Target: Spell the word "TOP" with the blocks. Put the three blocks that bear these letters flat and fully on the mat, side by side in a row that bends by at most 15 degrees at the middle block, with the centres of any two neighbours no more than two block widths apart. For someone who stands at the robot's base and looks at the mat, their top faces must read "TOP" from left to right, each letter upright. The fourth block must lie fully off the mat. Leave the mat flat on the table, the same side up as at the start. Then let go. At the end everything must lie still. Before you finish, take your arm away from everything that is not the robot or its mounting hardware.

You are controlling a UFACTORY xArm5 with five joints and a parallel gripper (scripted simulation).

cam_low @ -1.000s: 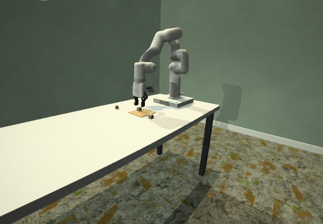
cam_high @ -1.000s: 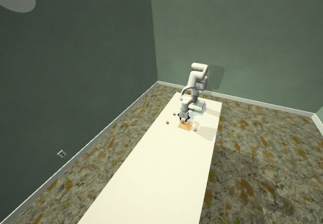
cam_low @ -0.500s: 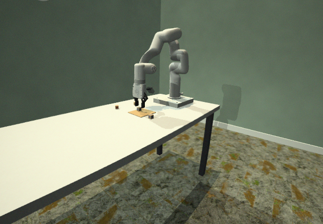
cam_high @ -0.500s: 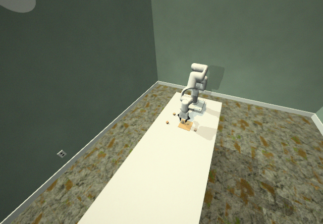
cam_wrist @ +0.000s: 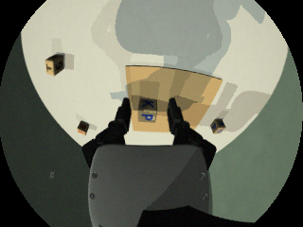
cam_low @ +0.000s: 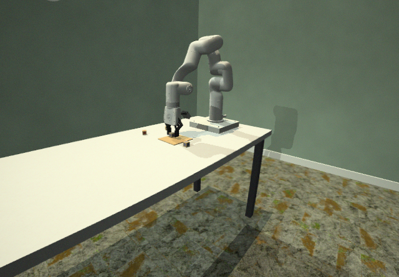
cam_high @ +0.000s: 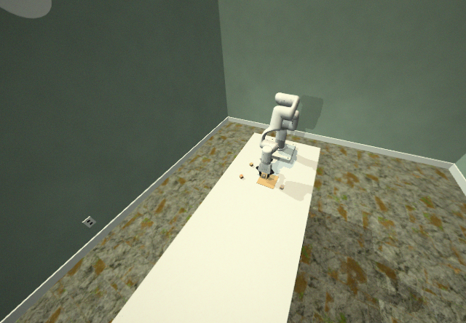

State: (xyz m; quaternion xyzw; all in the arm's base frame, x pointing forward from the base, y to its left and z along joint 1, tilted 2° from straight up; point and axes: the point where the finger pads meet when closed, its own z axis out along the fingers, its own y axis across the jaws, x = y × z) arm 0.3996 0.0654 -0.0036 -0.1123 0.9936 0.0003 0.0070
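Now: hand 4 cm to the right of the tan mat, 3 cm above it and 1 cm short of it.
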